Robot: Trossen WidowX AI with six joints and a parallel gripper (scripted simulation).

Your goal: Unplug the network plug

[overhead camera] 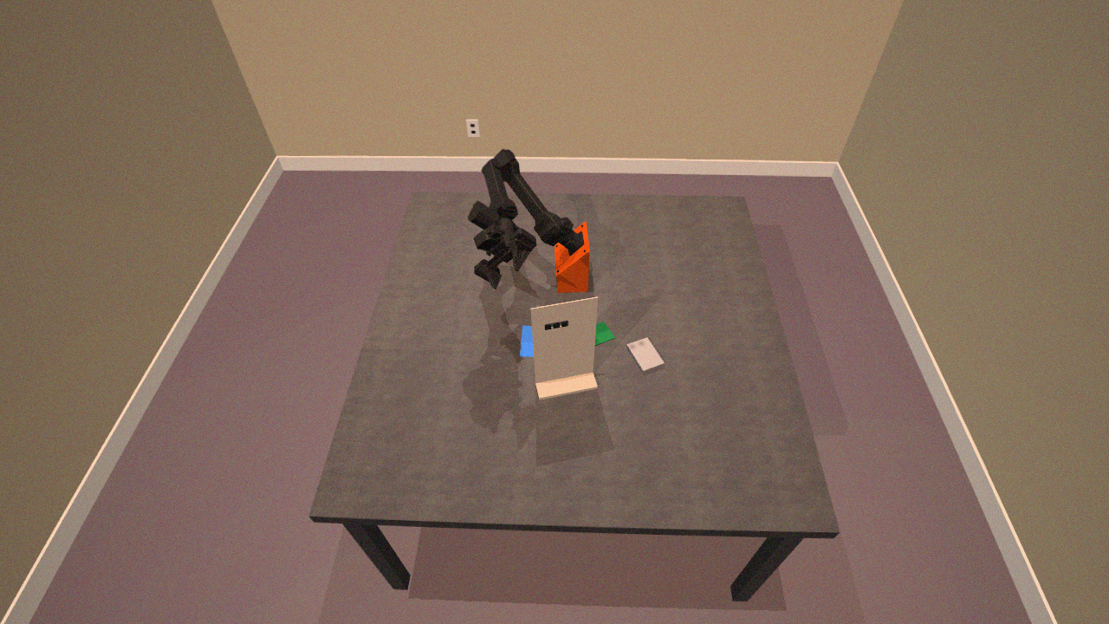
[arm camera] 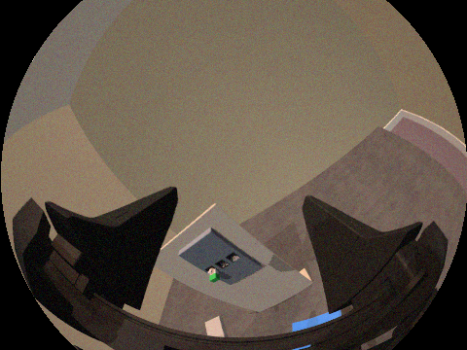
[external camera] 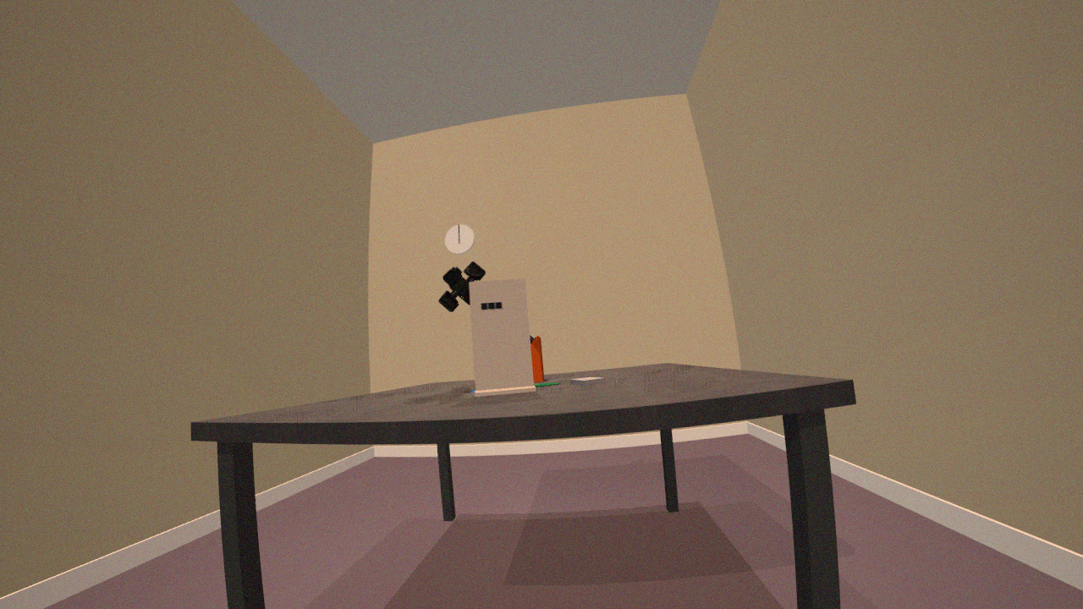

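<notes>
Now: the green plug 14 cm to the left of my gripper tip, 10 cm below it and 6 cm ahead of it. Round my gripper tip: beige panel: 21 cm below, 13 cm to the left, 8 cm ahead; then blue square: 36 cm below, 8 cm to the left, 8 cm behind.
</notes>
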